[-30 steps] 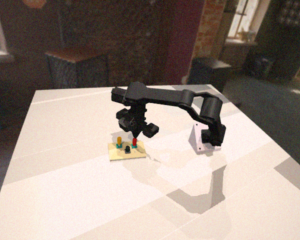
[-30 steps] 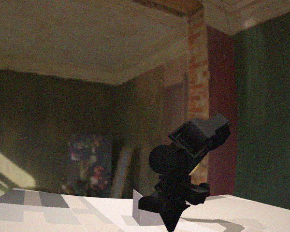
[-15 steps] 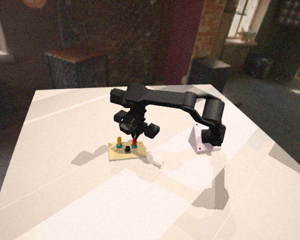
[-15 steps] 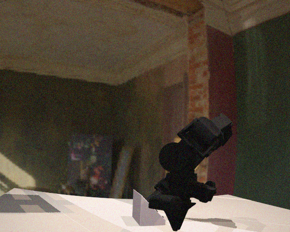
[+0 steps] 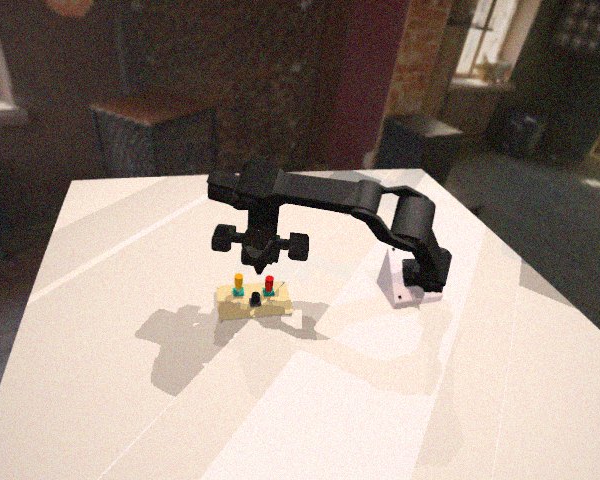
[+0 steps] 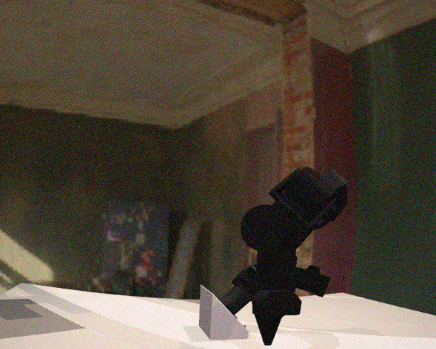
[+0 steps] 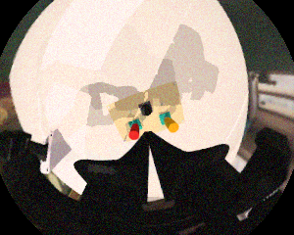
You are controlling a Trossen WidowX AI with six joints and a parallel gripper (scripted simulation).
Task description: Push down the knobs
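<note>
Now: the orange knob 40 mm below my gripper tip, 40 mm ahead of it and 20 mm to the right of it. Round my gripper tip: red knob (40 mm below, 30 mm behind, 10 mm to the right).
</note>
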